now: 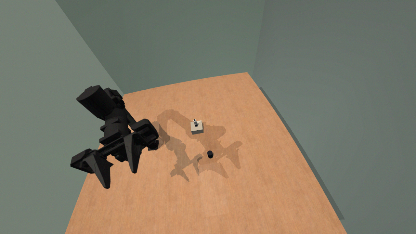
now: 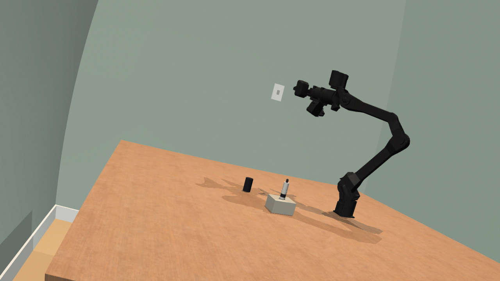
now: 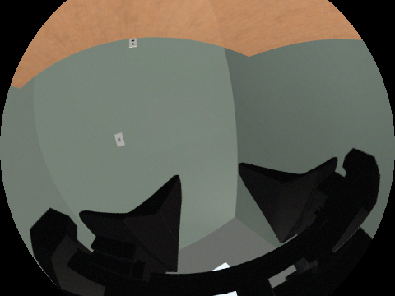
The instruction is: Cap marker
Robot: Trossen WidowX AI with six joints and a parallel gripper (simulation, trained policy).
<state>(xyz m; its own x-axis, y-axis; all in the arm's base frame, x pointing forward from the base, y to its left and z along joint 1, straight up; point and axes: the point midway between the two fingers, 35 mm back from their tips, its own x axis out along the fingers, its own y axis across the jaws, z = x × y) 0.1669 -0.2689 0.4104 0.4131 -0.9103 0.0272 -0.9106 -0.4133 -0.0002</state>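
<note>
The black cap is 17 cm ahead of my gripper tip, 18 cm to the left of it and 39 cm below it. From my gripper tip the other things lie so: pale holder block: 11 cm ahead, 37 cm to the left, 39 cm below.
</note>
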